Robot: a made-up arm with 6 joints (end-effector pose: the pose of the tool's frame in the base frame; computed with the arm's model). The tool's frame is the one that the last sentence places. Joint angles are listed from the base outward.
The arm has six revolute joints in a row. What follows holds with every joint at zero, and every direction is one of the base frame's.
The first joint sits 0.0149 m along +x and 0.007 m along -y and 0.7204 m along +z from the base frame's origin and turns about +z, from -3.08 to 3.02 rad.
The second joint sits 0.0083 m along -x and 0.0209 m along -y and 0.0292 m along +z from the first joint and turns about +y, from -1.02 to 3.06 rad.
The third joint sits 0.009 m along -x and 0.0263 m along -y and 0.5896 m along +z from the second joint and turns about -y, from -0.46 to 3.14 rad.
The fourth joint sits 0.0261 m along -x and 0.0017 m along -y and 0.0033 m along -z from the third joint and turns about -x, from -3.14 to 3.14 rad.
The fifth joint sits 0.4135 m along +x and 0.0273 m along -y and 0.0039 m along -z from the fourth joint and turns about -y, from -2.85 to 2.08 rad.
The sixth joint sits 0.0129 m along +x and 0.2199 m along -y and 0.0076 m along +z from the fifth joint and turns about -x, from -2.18 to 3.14 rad.
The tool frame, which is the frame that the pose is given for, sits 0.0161 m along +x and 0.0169 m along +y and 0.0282 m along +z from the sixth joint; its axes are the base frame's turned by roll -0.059, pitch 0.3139 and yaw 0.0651 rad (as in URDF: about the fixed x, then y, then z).
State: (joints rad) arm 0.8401 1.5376 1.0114 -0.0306 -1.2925 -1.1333
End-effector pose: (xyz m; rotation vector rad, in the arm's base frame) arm 0.8723 0.4797 0.5337 0.1715 2.0220 -0.2797
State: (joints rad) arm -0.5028 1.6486 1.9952 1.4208 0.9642 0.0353
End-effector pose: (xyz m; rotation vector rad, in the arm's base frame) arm 0.7431 -0.4572 1.0559 -1.7309 -0.3854 -0.1454
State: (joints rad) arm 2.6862 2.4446 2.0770 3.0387 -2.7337 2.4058
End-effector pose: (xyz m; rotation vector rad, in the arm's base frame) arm -0.7067 0.1333 0.1904 -2.3264 0.4038 -1.5068
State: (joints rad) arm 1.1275 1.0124 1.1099 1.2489 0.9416 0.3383
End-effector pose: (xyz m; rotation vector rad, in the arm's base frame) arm 0.4539 0.7202 1.3244 -1.0153 -1.5575 0.9723
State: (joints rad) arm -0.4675 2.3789 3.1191 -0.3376 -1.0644 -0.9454
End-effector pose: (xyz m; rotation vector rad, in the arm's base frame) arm 0.5924 -0.6242 0.5489 1.1924 0.3859 -0.0507
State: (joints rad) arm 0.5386 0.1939 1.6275 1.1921 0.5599 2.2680
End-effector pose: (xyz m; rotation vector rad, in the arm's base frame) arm 0.0401 -0.1598 1.7795 1.4192 0.6231 2.6872
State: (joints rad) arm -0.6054 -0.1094 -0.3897 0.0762 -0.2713 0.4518
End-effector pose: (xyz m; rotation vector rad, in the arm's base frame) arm 0.1355 -0.4151 1.2432 -0.3056 1.0086 -0.4142
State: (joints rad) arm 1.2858 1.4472 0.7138 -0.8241 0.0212 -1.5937
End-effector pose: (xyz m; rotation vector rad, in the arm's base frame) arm 0.4687 0.6481 0.4104 1.6225 1.6834 0.1824
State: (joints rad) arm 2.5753 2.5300 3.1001 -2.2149 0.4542 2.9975
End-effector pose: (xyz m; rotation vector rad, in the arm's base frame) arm -0.7263 0.3262 0.3287 -0.4424 -0.6869 1.9860
